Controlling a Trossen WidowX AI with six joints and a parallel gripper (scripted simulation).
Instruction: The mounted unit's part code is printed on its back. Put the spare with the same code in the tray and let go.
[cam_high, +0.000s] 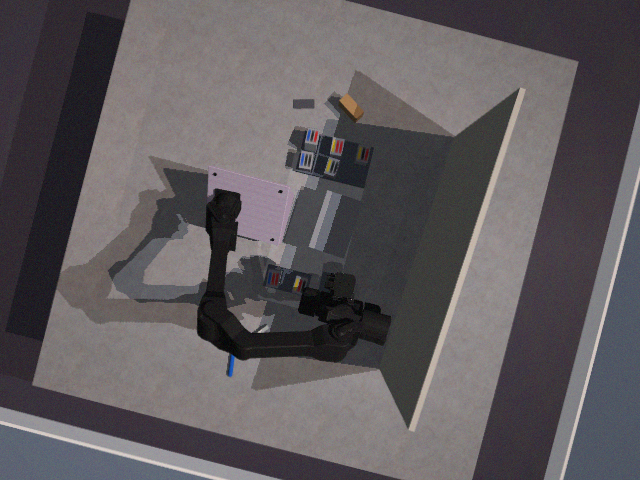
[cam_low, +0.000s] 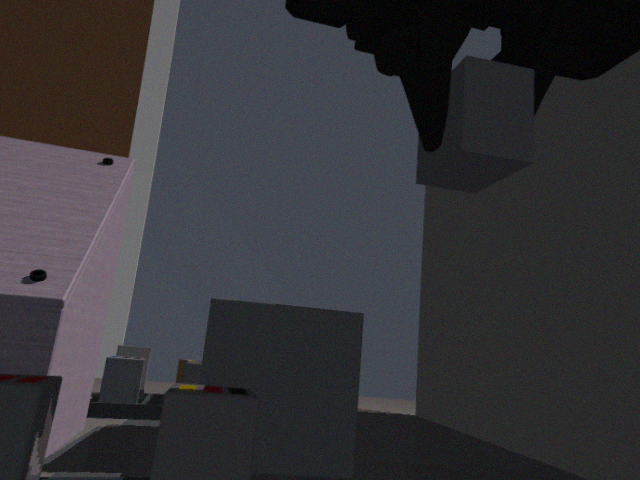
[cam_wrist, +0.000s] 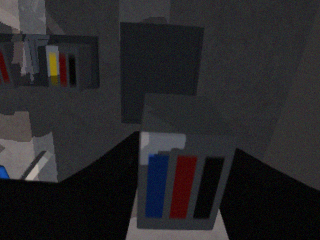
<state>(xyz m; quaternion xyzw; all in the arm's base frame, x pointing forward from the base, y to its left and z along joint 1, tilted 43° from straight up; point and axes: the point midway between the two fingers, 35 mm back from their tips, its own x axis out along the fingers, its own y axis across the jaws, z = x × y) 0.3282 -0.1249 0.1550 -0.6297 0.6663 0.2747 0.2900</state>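
My gripper tip is 170 mm above the dark tray. From my gripper tip the other things lie so: grey spare block: 20 mm above; then tall dark wall panel: 210 mm ahead, 170 mm to the left, 50 mm above; then tall grey block: 50 mm behind, 210 mm to the left, 120 mm below.
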